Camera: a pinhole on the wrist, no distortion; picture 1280 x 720 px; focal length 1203.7 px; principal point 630.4 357.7 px. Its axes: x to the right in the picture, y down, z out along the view. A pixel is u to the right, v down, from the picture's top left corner.
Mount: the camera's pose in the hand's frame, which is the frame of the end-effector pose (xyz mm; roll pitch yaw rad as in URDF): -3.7 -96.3 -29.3 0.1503 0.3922 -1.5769
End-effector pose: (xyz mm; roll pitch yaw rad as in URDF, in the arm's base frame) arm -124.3 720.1 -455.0 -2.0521 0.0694 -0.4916
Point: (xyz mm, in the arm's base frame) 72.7 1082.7 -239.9
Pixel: 1108 518
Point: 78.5 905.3 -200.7
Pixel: outside the picture
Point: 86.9 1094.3 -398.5
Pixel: 615 571
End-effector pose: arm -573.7 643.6 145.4 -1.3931 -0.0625 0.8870
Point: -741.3 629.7 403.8
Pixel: 914 69
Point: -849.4 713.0 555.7
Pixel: 938 294
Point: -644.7 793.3 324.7
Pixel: outside the picture
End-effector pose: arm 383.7 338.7 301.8 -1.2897 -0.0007 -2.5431
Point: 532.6 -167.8 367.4
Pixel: outside the picture
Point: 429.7 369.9 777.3
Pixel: outside the picture
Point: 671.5 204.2 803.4
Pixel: 906 185
